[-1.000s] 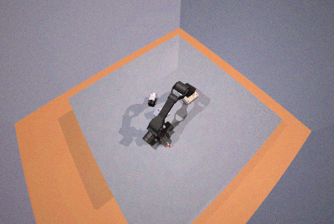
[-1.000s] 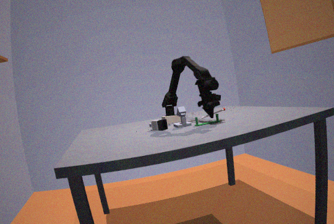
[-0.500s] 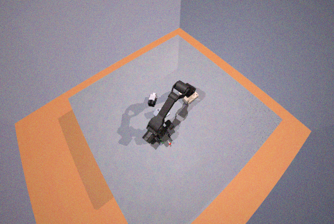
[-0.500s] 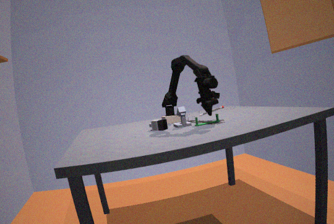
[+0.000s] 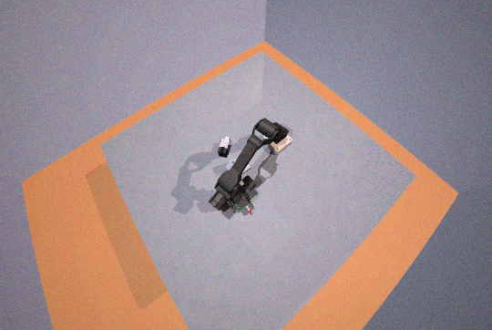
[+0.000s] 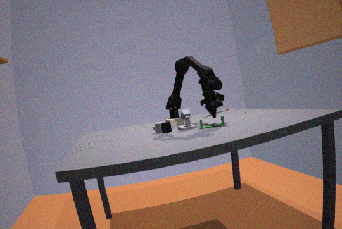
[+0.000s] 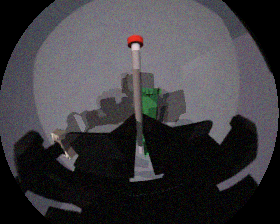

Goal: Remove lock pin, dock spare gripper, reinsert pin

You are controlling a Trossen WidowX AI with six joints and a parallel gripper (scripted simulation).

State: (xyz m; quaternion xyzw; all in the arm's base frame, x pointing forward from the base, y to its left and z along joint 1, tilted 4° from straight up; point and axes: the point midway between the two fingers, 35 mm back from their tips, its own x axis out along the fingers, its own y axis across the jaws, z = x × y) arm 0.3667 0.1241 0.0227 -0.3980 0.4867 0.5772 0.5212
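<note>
The green bar-shaped rack lies 20 mm ahead of my gripper tip, 30 mm to the right of it and 20 mm below it. From my gripper tip the other things lie so: spare gripper 110 mm behind, 280 mm to the right, 10 mm below; then grey socket mount 80 mm behind, 140 mm to the right, 10 mm above.
</note>
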